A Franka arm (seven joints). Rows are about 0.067 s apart.
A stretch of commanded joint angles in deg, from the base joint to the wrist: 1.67, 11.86, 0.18, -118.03, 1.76, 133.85, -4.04; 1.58, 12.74, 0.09, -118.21, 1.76, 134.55, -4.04; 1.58, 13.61, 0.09, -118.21, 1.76, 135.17, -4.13; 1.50, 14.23, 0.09, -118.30, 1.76, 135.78, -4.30; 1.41, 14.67, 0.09, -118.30, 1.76, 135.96, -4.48; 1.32, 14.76, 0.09, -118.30, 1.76, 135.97, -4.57; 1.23, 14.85, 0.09, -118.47, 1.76, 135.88, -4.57; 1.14, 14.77, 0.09, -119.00, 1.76, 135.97, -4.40; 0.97, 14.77, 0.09, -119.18, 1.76, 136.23, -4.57; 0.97, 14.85, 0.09, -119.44, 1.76, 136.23, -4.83; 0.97, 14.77, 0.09, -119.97, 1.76, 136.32, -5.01; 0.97, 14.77, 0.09, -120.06, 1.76, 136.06, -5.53; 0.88, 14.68, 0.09, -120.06, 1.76, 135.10, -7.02; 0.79, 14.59, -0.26, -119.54, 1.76, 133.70, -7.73; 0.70, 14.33, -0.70, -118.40, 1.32, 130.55, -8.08
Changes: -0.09, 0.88, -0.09, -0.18, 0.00, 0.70, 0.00; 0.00, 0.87, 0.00, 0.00, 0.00, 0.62, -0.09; -0.08, 0.62, 0.00, -0.09, 0.00, 0.61, -0.17; -0.09, 0.44, 0.00, 0.00, 0.00, 0.18, -0.18; -0.09, 0.09, 0.00, 0.00, 0.00, 0.01, -0.09; -0.09, 0.09, 0.00, -0.17, 0.00, -0.09, 0.00; -0.09, -0.08, 0.00, -0.53, 0.00, 0.09, 0.17; -0.17, 0.00, 0.00, -0.18, 0.00, 0.26, -0.17; 0.00, 0.08, 0.00, -0.26, 0.00, 0.00, -0.26; 0.00, -0.08, 0.00, -0.53, 0.00, 0.09, -0.18; 0.00, 0.00, 0.00, -0.09, 0.00, -0.26, -0.52; -0.09, -0.09, 0.00, 0.00, 0.00, -0.96, -1.49; -0.09, -0.09, -0.35, 0.52, 0.00, -1.40, -0.71; -0.09, -0.26, -0.44, 1.14, -0.44, -3.15, -0.35
